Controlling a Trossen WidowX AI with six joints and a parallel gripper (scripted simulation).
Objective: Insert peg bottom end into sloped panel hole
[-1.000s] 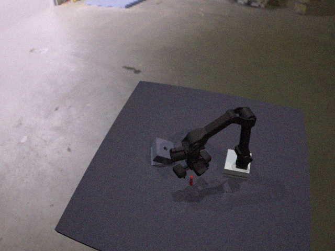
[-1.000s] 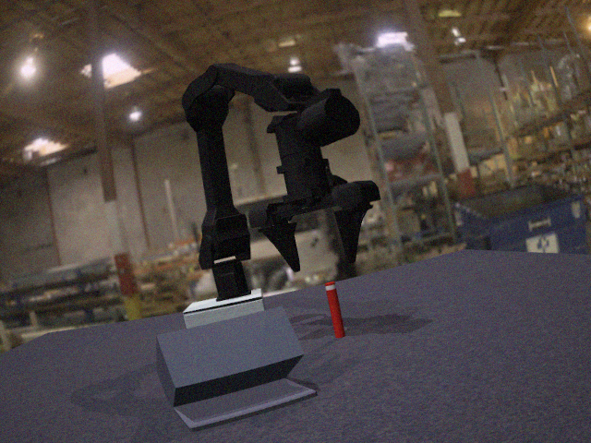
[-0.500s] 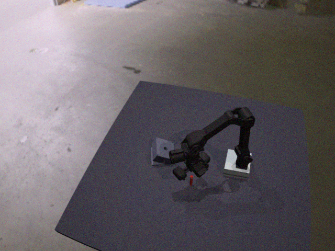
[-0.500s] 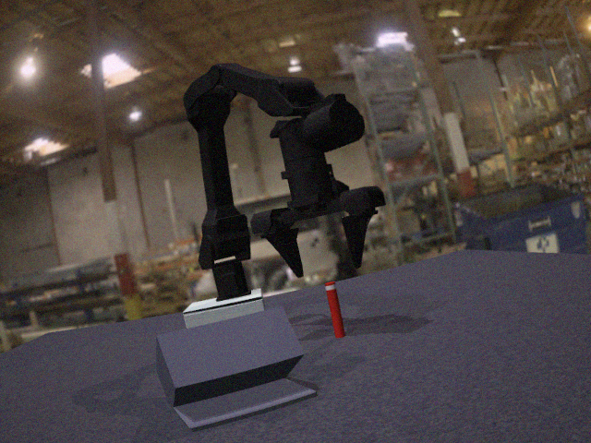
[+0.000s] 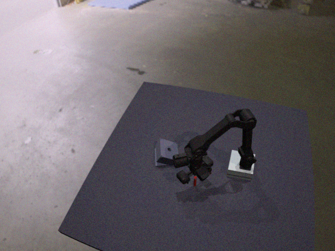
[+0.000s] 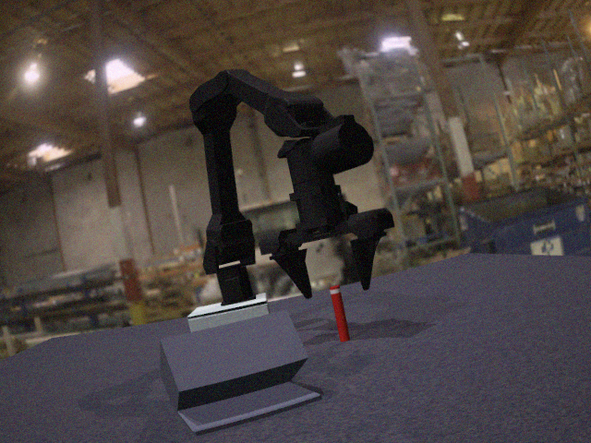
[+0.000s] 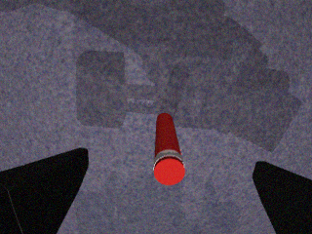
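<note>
My gripper tip is 10 mm above the red peg. From my gripper tip the other things lie so: sloped panel: 190 mm ahead, 150 mm to the right, 30 mm below; then thin base plate: 210 mm ahead, 140 mm to the right, 70 mm below.
</note>
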